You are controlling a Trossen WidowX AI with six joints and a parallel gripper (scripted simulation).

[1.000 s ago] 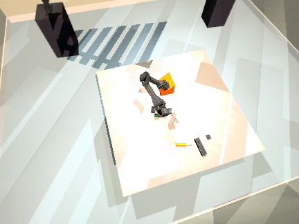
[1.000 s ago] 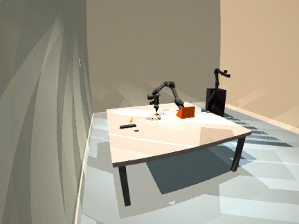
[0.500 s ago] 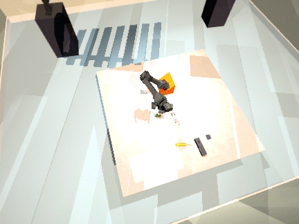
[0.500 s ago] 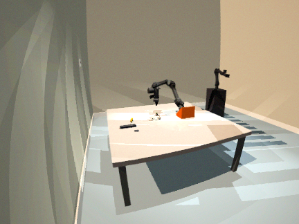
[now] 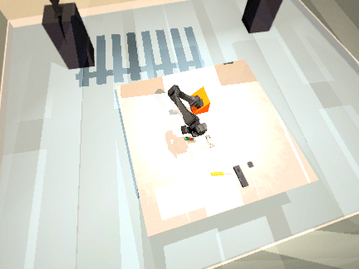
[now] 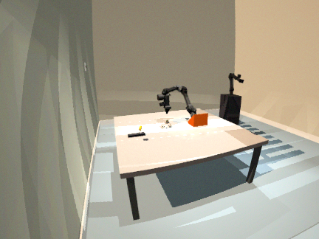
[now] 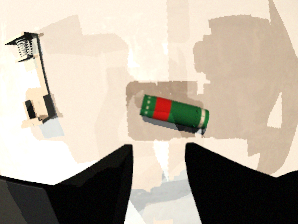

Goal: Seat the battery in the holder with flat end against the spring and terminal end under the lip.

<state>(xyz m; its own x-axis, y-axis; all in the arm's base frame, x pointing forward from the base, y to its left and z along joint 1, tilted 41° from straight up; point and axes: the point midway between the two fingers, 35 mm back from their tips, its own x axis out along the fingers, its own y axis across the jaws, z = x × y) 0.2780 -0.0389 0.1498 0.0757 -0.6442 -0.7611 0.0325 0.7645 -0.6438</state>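
Right now the battery is 10 mm behind my gripper tip, 20 mm to the right of it and 100 mm below it. From my gripper tip the other things lie so: yellow-handled screwdriver (320 mm ahead, 160 mm to the left, 100 mm below); then small dark block (290 mm ahead, 390 mm to the left, 110 mm below); then long dark bar (360 mm ahead, 280 mm to the left, 100 mm below).
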